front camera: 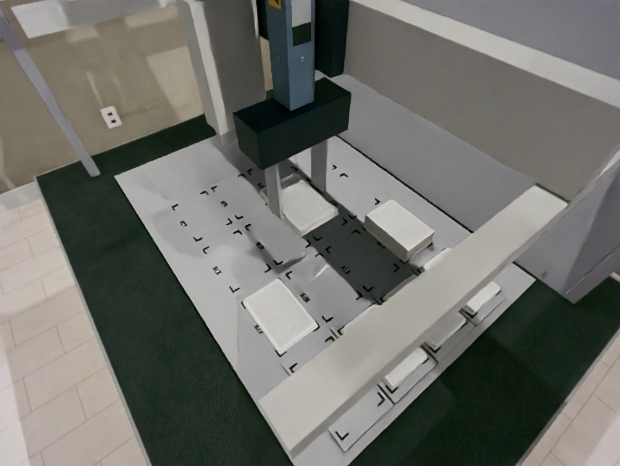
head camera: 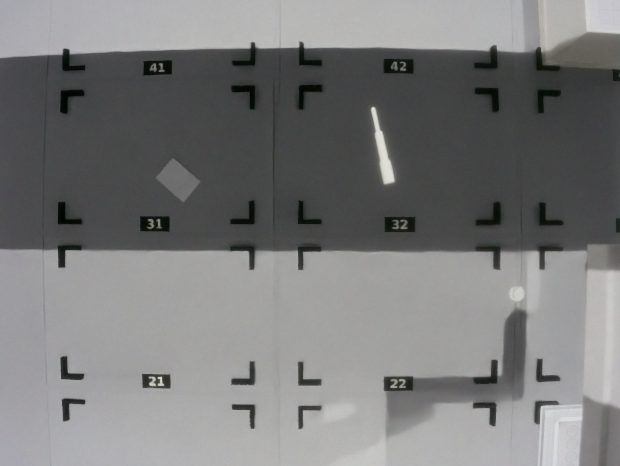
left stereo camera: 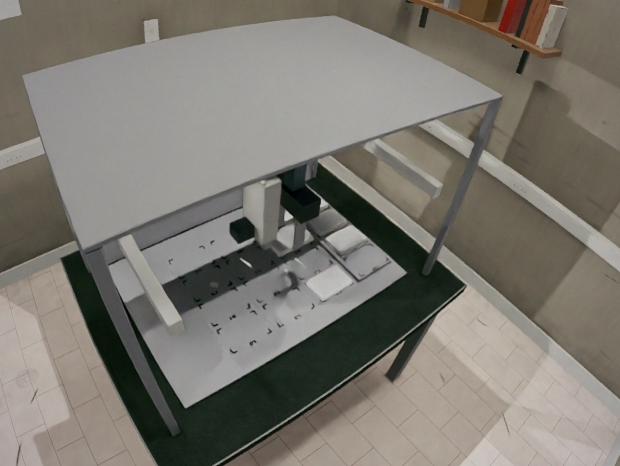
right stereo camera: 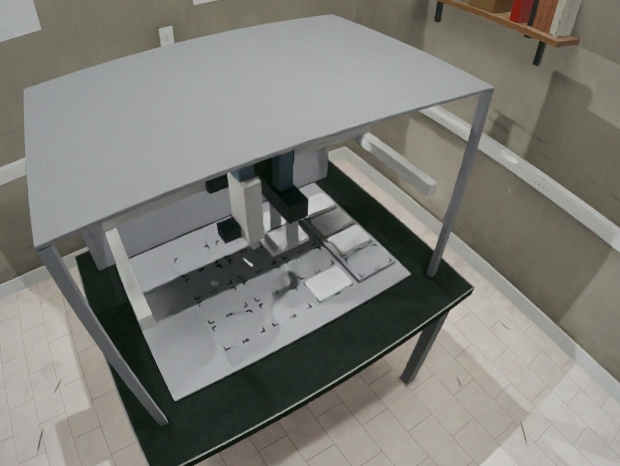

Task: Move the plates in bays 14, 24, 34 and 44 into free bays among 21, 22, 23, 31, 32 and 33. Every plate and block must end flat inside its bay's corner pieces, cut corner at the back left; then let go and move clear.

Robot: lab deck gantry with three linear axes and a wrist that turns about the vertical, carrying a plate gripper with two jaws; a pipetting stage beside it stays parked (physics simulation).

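Where they show: gripper, fingertip midpoint: [front camera: 297,201] [left stereo camera: 288,237] [right stereo camera: 283,237]; robot's base, origin of the base link: [front camera: 173,207] [left stereo camera: 233,352] [right stereo camera: 226,349].
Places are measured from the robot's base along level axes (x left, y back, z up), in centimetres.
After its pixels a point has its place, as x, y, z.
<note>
My gripper [front camera: 299,202] @(16.0, -30.0, 16.0) [left stereo camera: 290,233] @(16.0, -30.0, 16.0) [right stereo camera: 283,234] @(16.0, -30.0, 16.0) is shut on a white plate [front camera: 311,209] @(16.4, -33.5, 16.7) and holds it level, raised above the deck; the bay below it is hard to tell. Bay 14 [front camera: 361,413] @(4.6, -61.4, 1.4) [left stereo camera: 369,261] @(3.1, -56.1, 1.4) [right stereo camera: 371,263] @(2.6, -55.6, 1.4) shows no plate. White plates stand in bay 24 [front camera: 406,368] @(14.7, -61.1, 2.9) [left stereo camera: 346,240] @(14.1, -54.9, 2.9) [right stereo camera: 349,241] @(13.7, -54.6, 2.9), bay 34 [front camera: 445,331] @(25.0, -61.0, 2.9) and bay 44 [front camera: 482,296] @(36.1, -60.9, 2.9), partly hidden by the front beam. The head view shows no plate in bay 21 [head camera: 156,315] @(14.9, -6.5, 0.0), bay 22 [head camera: 390,315] @(15.0, -22.2, 0.0), bay 31 [head camera: 115,150] @(26.1, -3.6, 0.0) or bay 32 [head camera: 330,155] @(25.7, -18.2, 0.0). Bays 23 and 33 are mostly cut off there.
A white plate [front camera: 280,315] @(4.1, -40.0, 1.4) [head camera: 558,440] @(6.9, -33.3, 1.4) [left stereo camera: 329,283] @(3.6, -38.4, 1.4) [right stereo camera: 328,283] @(3.6, -38.6, 1.4) sits in bay 13. A taller white block [front camera: 398,225] @(35.7, -39.5, 4.2) [head camera: 563,37] @(33.0, -32.9, 2.2) stands in bay 43. The pale pipetting stage [left stereo camera: 263,212] [right stereo camera: 245,206] hangs beside my gripper. A beam [front camera: 416,320] @(2.1, -62.8, 40.0) crosses the front.
</note>
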